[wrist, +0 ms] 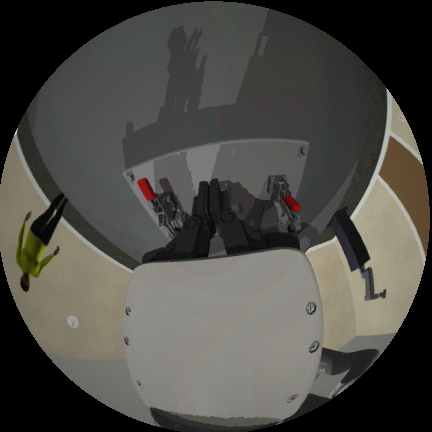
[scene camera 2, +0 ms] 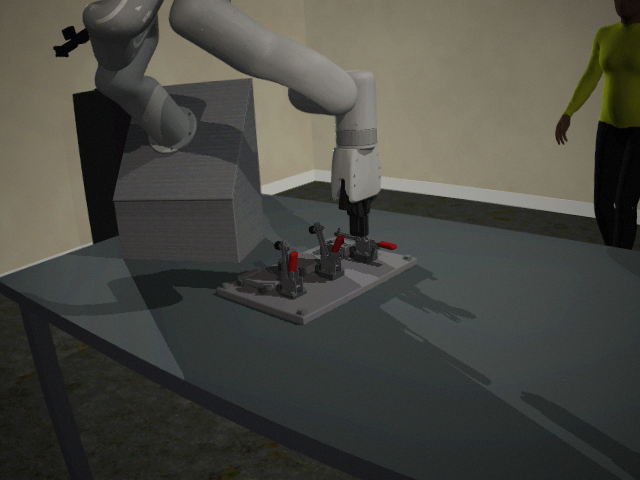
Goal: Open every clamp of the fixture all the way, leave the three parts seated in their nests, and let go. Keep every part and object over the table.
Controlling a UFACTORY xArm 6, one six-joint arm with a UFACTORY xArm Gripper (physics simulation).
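Places are measured from the arm's base along level axes (x ahead, y left, z up), in metres.
Pixels of known places: gripper, between the fingertips: (wrist: 211,191) (scene camera 2: 359,235); arm's base, origin of its link: (scene camera 2: 173,130).
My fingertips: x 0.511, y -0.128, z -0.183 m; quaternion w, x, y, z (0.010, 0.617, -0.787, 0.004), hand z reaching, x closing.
Ahead of a thing's pixels: the offset from my fingertips to its top centre. "spot": to the spot under its first point.
The fixture plate @[dx -0.096, dy +0.022, dz -0.093 m] (scene camera 2: 336,294) (wrist: 245,156) lies on the table and bears three toggle clamps. The near clamp @[spot: dx -0.093, dy -0.105, dz -0.070 m] (scene camera 2: 292,285) (wrist: 277,185) has its arm raised and its red handle upright. The middle clamp @[spot: dx -0.066, dy +0.002, dz -0.072 m] (scene camera 2: 329,267) has its arm raised, leaning back, with its red handle tilted; my fingers mostly hide it in the wrist view. The far clamp @[dx -0.035, dy +0.118, dz -0.031 m] (scene camera 2: 364,251) (wrist: 169,204) has its arm lying level and its red handle pointing outward. My gripper (scene camera 2: 359,234) (wrist: 211,191) is shut and empty, pointing down close beside the far clamp, towards the middle one. The parts are dark, partly hidden and hard to tell apart.
A large grey pedestal (scene camera 2: 175,227) bearing the arm's base stands behind the fixture at the left. The raised clamp arms stand up near my fingers. A person in a yellow-green top (scene camera 2: 617,77) (wrist: 34,250) stands beyond the table.
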